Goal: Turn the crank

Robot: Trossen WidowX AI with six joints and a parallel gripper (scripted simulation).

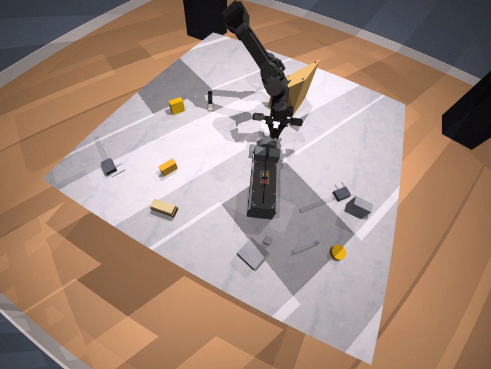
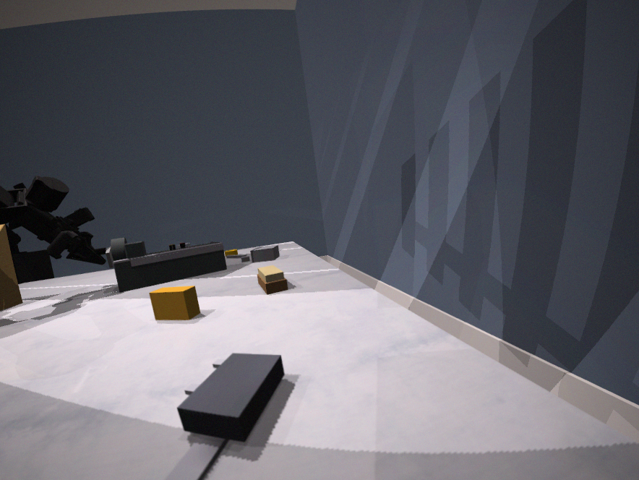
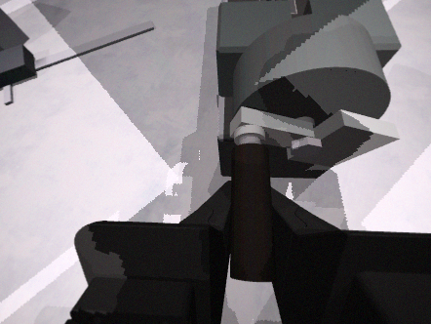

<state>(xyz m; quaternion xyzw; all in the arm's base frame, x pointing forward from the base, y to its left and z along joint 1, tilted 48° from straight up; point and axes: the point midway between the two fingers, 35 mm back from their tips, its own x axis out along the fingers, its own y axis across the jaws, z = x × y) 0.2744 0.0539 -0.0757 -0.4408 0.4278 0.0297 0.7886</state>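
Now: gripper tip 19 cm short of the red pointer, 6 cm to the right of it and 1 cm below it. Also, from my gripper tip: yellow disc (39 cm to the left, 25 cm ahead, 6 cm below); yellow cube (47 cm to the right, 4 cm below, 2 cm ahead); dark brown crank handle (3 cm above, 1 cm to the right, 1 cm behind).
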